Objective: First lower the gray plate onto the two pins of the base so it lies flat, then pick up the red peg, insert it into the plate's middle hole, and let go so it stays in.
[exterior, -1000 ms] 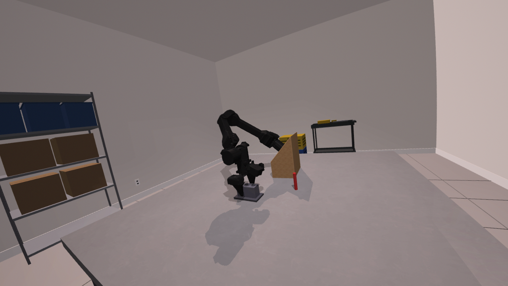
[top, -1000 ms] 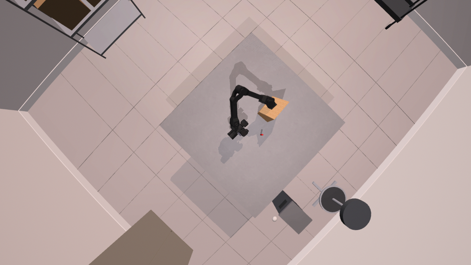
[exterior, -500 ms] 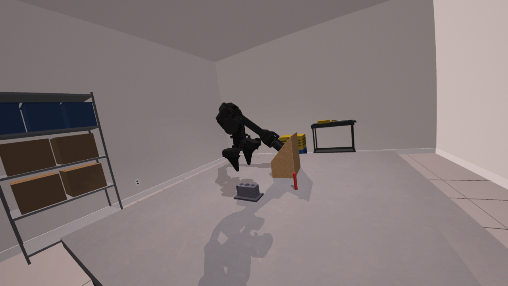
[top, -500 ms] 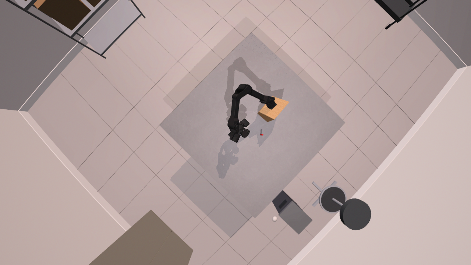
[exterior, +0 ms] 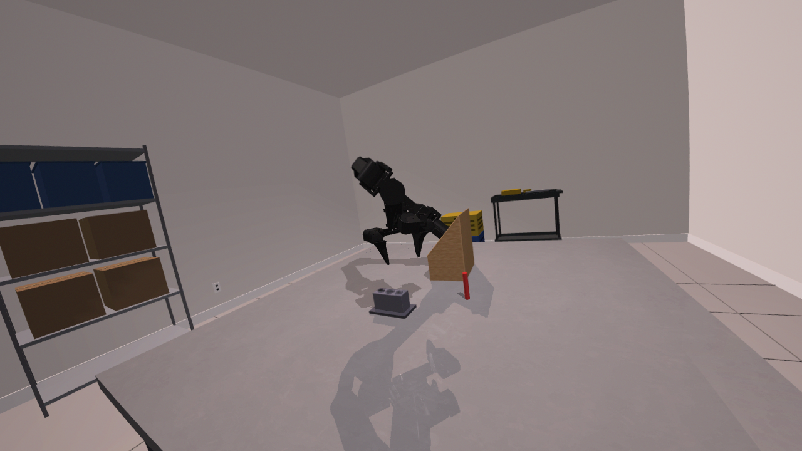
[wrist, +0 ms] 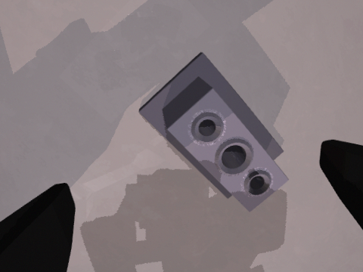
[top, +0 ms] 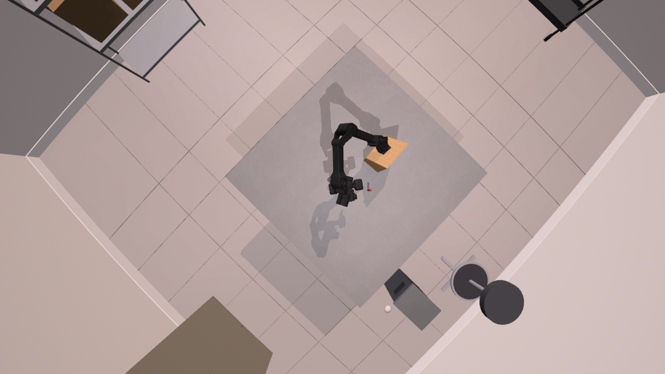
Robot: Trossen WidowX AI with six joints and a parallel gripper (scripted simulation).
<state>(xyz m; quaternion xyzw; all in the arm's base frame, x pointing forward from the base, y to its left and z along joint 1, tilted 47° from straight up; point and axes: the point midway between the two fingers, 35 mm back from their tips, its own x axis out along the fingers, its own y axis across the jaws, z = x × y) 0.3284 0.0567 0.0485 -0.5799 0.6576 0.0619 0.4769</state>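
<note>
Now: the red peg 13 cm to the left of my gripper tip, 11 cm below it and 11 cm behind it. From my gripper tip the other things lie so: base 14 cm below, 6 cm to the right, 1 cm ahead; gray plate 10 cm below, 6 cm to the right, 1 cm ahead.
</note>
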